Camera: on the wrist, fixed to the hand. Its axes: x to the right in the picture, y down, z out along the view.
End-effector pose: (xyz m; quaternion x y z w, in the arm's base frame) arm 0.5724 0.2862 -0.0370 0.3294 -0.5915 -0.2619 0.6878
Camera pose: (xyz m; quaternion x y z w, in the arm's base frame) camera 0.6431 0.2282 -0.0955 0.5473 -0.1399 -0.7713 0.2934
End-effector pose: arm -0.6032 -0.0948 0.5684 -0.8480 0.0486 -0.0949 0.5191
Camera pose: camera -0.6015 -0.1173 0.6746 -0.6767 -0.5918 -0.4078 0.1598
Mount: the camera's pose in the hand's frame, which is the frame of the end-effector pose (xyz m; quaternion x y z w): 0.0175 -0.0842 -0.0663 -0.1398 -0.0334 -0.7313 0.6668
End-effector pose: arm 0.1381 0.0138 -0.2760 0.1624 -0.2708 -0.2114 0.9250
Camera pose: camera 0.1637 -0.0545 -0.3565 0.1699 -0.0631 -0.8607 0.4758
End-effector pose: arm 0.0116 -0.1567 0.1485 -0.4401 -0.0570 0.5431 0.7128
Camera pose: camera 0.1167 -0.1817 0.1594 -0.3333 -0.4596 -0.1524 0.8090
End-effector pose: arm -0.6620 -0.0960 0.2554 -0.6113 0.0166 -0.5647 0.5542
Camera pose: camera -0.7537 -0.1186 0.3091 0.5161 0.3755 0.7591 0.1283
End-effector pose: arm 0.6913 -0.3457 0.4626 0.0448 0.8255 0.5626 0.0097
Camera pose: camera 0.6642 -0.4363 0.4092 -0.5563 0.5042 0.4819 0.4517
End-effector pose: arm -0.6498 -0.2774 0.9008 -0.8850 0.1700 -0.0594 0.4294
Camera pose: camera -0.6290 -0.2843 1.0072 -0.7764 -0.5399 -0.3003 0.1248
